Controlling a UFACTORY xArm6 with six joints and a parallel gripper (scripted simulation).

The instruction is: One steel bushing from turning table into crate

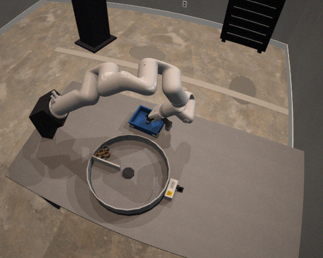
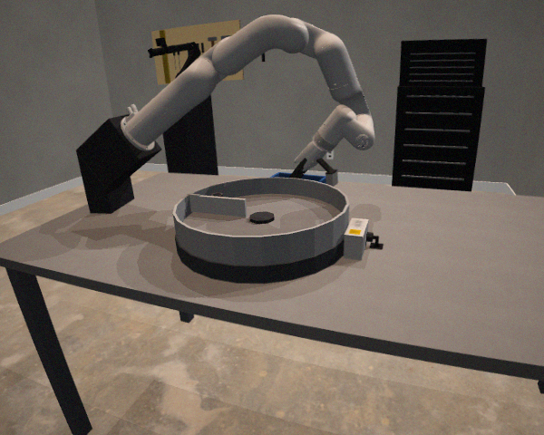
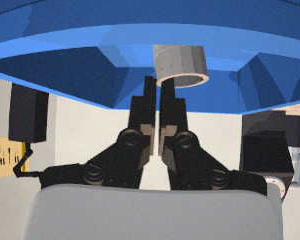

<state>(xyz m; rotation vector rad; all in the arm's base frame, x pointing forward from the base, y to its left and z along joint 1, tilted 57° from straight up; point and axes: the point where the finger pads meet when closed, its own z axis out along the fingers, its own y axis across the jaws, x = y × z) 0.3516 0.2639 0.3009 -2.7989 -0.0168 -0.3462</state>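
Right now the blue crate is 40 mm below my hand and 10 mm to the right of it. The rest, counted from my hand: round turning table: 350 mm to the right, 130 mm ahead, 10 mm below.
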